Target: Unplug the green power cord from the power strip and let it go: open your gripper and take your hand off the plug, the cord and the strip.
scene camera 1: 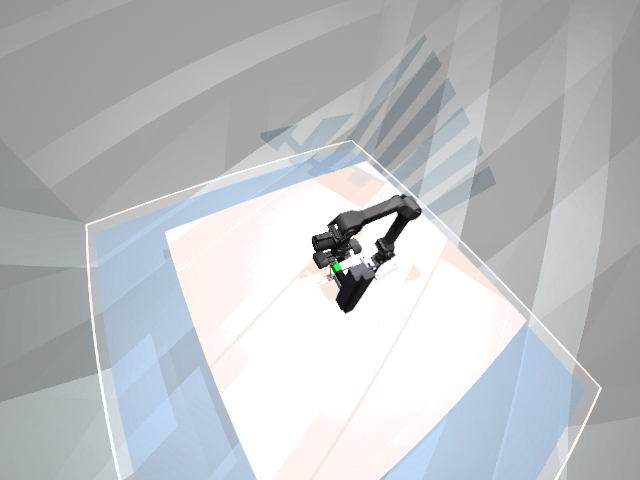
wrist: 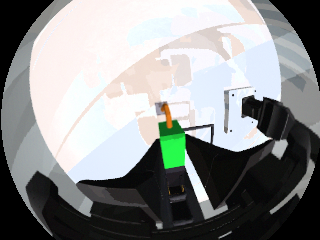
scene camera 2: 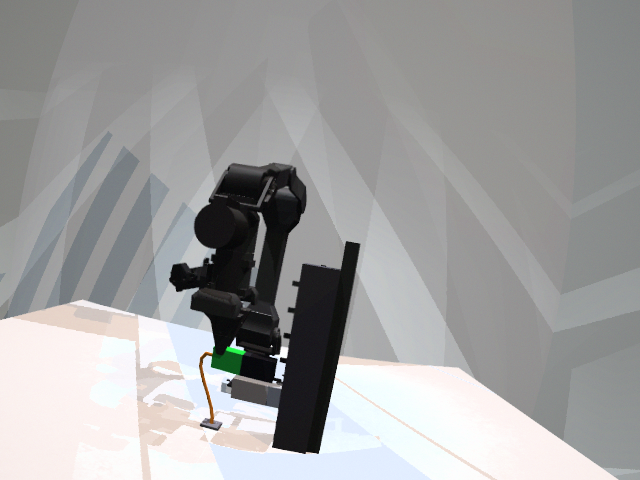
In view: my gripper [scene camera 2: 221, 352] and a green plug [scene camera 2: 235, 361].
My gripper also shows in the wrist view [wrist: 171, 139]. The green plug is seen too in the wrist view [wrist: 172, 139].
